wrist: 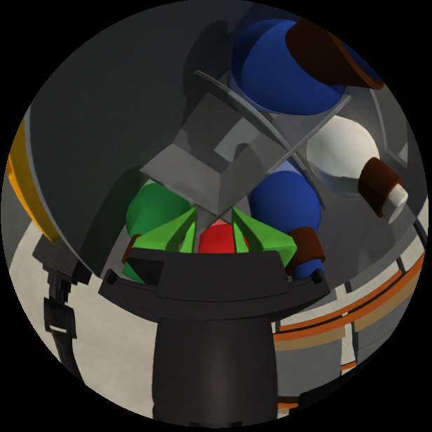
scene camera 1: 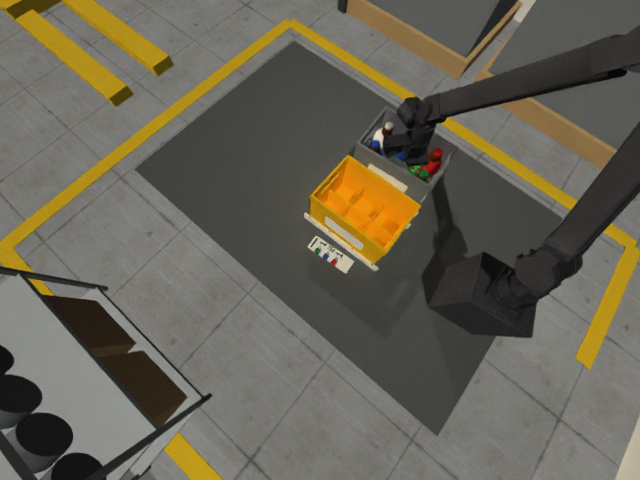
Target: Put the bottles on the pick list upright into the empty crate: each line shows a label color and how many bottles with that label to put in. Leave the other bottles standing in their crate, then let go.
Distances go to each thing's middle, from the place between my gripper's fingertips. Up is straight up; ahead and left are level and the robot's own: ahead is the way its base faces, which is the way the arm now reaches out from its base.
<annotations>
The green bottle [wrist: 153,205] is 5 cm behind my hand and 3 cm to the left of it. Also, from my hand: red bottle [wrist: 218,238] (6 cm to the right, 4 cm behind).
</annotations>
